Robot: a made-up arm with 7 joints. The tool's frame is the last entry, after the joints.
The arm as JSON. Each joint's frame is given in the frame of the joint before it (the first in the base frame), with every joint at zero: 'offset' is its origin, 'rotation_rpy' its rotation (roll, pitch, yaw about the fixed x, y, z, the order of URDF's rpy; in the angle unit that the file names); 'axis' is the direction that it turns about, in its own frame. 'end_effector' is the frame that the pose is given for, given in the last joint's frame.
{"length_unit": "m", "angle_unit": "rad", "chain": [
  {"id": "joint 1", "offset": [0.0, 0.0, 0.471], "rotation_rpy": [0.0, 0.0, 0.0], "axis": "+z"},
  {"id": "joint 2", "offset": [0.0, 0.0, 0.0], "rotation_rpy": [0.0, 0.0, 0.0], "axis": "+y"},
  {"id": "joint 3", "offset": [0.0, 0.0, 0.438], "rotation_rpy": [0.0, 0.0, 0.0], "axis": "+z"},
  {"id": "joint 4", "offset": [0.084, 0.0, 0.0], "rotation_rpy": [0.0, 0.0, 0.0], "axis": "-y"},
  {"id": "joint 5", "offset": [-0.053, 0.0, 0.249], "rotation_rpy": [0.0, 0.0, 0.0], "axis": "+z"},
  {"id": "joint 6", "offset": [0.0, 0.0, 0.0], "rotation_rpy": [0.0, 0.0, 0.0], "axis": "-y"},
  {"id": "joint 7", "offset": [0.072, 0.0, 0.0], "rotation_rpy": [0.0, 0.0, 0.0], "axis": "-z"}
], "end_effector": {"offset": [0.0, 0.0, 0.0], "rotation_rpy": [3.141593, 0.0, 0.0]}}
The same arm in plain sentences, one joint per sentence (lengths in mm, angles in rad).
The arm has seven revolute joints in a row. What follows holds with every joint at zero, and every direction is one of the base frame's. Joint 1 sits 471 mm along +z from the base frame's origin and rotates about +z. Joint 2 sits at the same point as joint 1 and rotates about +y. Joint 3 sits 438 mm along +z from joint 2 and rotates about +z. Joint 4 sits 84 mm along +x from joint 3 and rotates about -y. Joint 5 sits 53 mm along -x and 249 mm along +z from joint 4 and rotates about +z. Joint 6 sits at the same point as joint 5 and rotates about -y. Joint 7 sits 72 mm along +x from joint 6 and rotates about -z. The tool frame, which is the frame that the pose is given for, sits at the same point as joint 7; its axes are the base frame's turned by roll -3.1416, pitch 0 and yaw 0 rad (as in URDF: about the fixed x, then y, then z).
